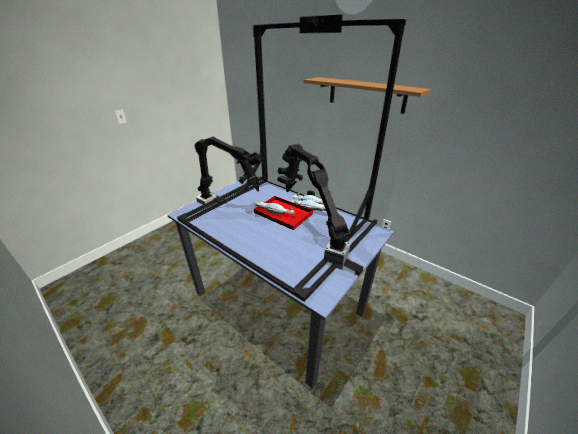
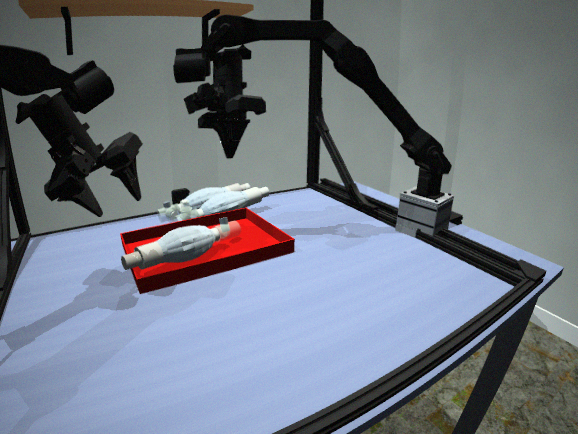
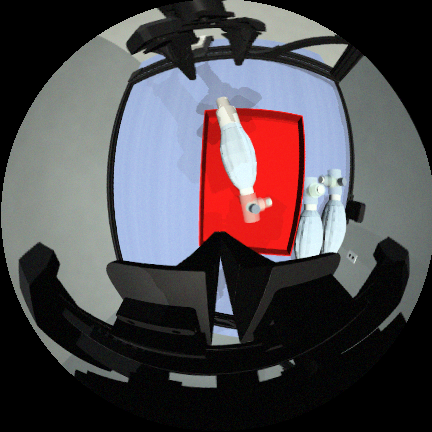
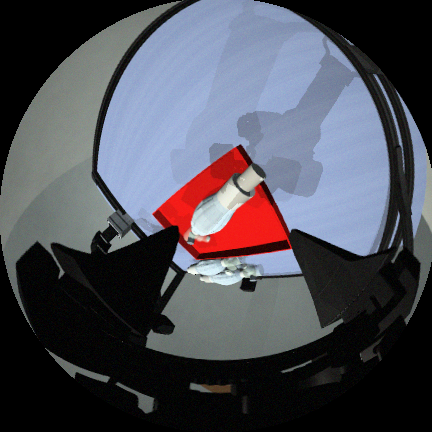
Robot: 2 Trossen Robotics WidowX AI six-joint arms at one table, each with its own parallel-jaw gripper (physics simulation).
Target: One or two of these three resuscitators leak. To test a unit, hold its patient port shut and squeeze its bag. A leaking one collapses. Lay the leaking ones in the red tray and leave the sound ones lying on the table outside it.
Labels:
red tray: image 1; image 2; image 3 277, 137; image 4 257, 226
same spot on red tray: [image 2: 259, 240] = [image 1: 296, 221]

